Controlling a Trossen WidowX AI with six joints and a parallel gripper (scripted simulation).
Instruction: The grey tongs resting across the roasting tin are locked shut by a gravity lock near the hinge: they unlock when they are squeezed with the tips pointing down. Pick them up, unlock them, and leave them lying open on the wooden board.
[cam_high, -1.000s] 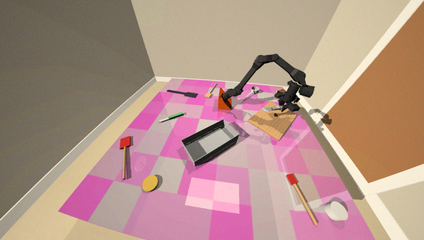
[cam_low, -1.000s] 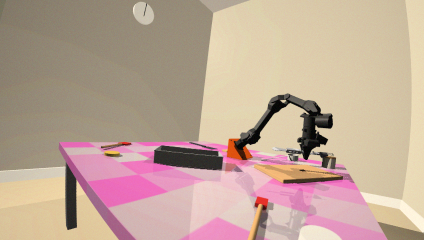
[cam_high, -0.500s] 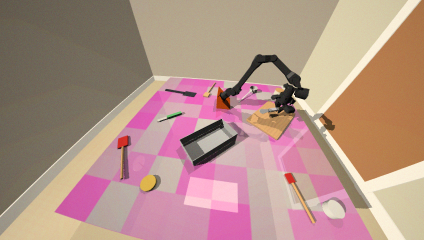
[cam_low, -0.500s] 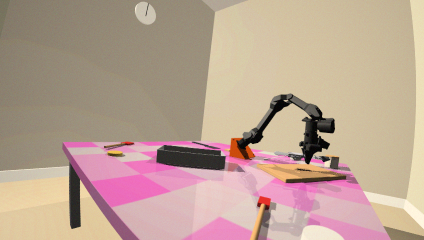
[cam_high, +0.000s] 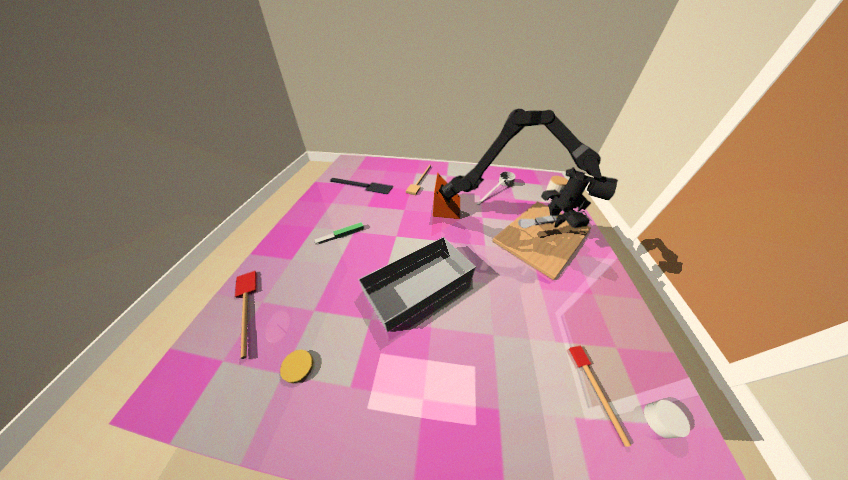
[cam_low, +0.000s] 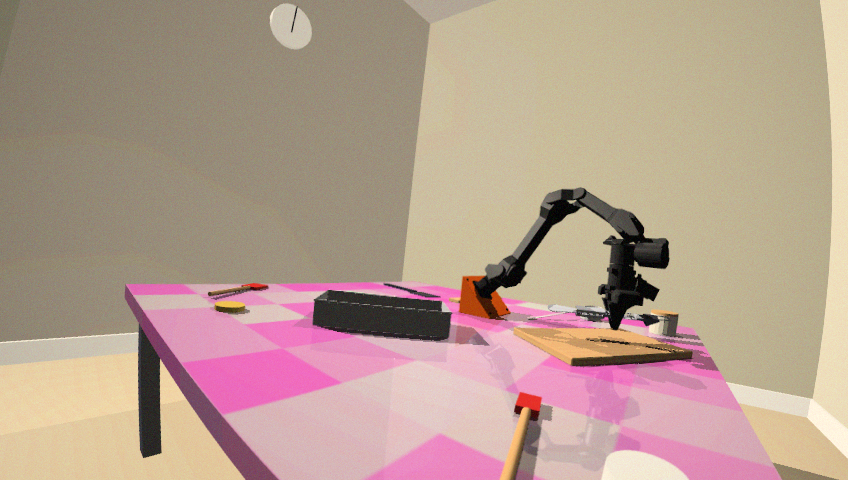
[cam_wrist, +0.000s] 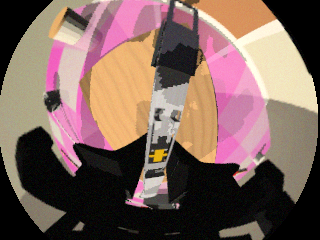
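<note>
The yellow lock piece is 4 cm above my gripper tip. From my gripper tip the other things lie so: beige cup: 34 cm behind, 7 cm to the left, 1 cm below; wooden board: 2 cm ahead, 2 cm to the right, 4 cm below; roasting tin: 36 cm ahead, 43 cm to the right, 2 cm below.
</note>
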